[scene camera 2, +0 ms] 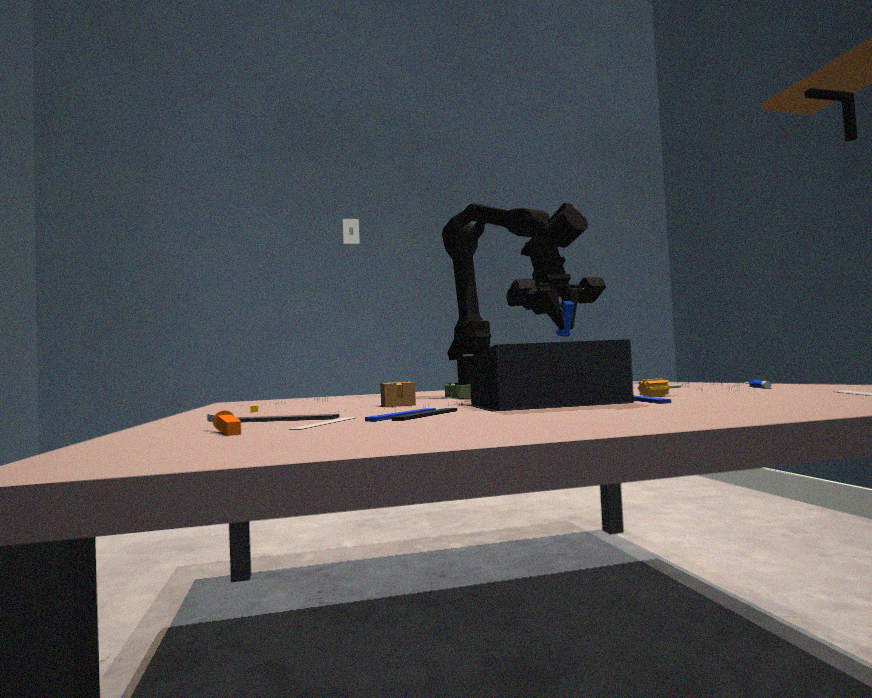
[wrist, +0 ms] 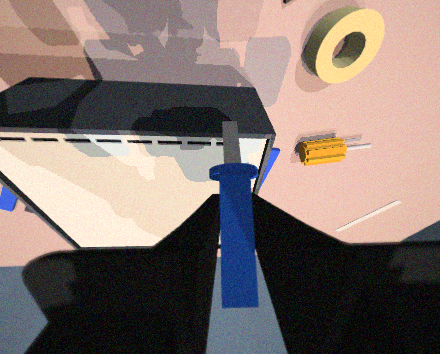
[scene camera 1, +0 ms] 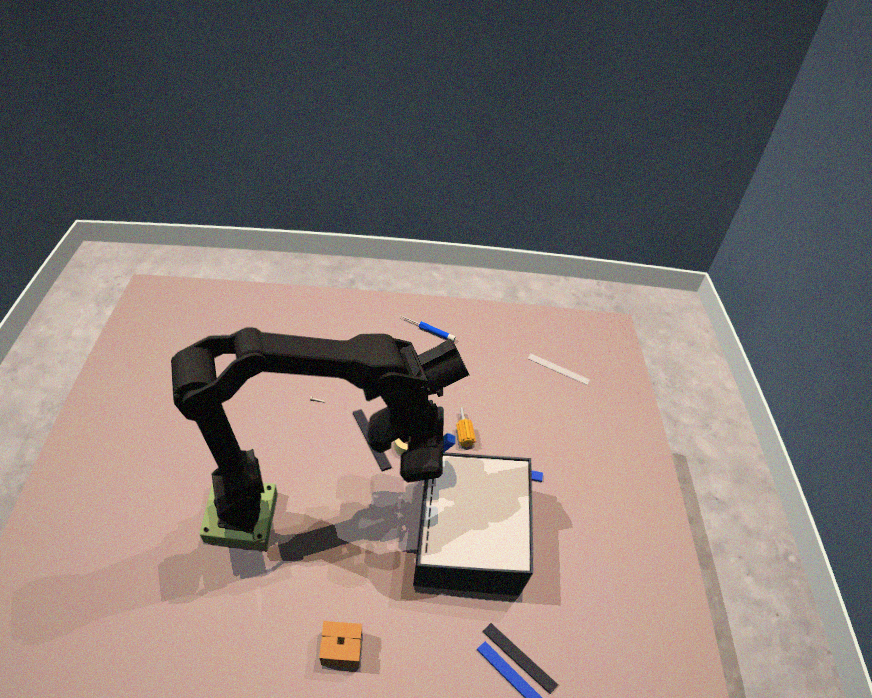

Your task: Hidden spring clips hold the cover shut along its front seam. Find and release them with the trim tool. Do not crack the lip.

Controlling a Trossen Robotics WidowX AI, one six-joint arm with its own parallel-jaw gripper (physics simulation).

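Frame: origin at the arm's base, x ahead, y left, z up, level; millimetres.
Seen in the pictures: gripper, between the fingertips: [scene camera 2: 567, 328] [wrist: 232, 200] [scene camera 1: 439, 453]; arm's base, origin of its link: [scene camera 1: 239, 513].
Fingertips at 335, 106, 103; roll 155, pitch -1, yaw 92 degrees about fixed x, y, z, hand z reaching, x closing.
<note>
Offsets run from my fingertips to a thing's top centre, as dx, dy, dz. "*": to the spot under its first point.
My gripper [scene camera 2: 568, 320] [wrist: 232, 200] is shut on the blue handle of the trim tool @(-11, -1, +52) [scene camera 2: 566, 317] [wrist: 237, 240]. The tool's flat grey blade points away from the fingers and, in the wrist view, overlaps the right end of the slotted seam. In the scene camera 2 view the handle stands above the box top; whether the blade touches the seam is hidden. The black box @(+72, -78, -32) [scene camera 1: 472, 580] [scene camera 2: 560, 374] [wrist: 150, 107] has a cream cover @(* +100, -104, -40) [scene camera 1: 494, 524] [wrist: 115, 195], which lies flat. A row of dark slots runs along one edge of the cover. No clips show.
A yellow screwdriver @(+55, +155, -101) [scene camera 1: 465, 430] [scene camera 2: 653, 387] [wrist: 324, 151] and a tape roll @(-55, +101, -108) [wrist: 372, 50] lie beyond one end of the box. An orange block @(-127, -310, -88) [scene camera 1: 341, 642] [scene camera 2: 397, 393], a blue strip @(+148, -337, -127) [scene camera 1: 507, 669] and a dark strip @(+159, -303, -128) [scene camera 1: 520, 657] lie off the other end. A blue-handled tool @(-37, +434, -115) [scene camera 1: 436, 331] lies farther back.
</note>
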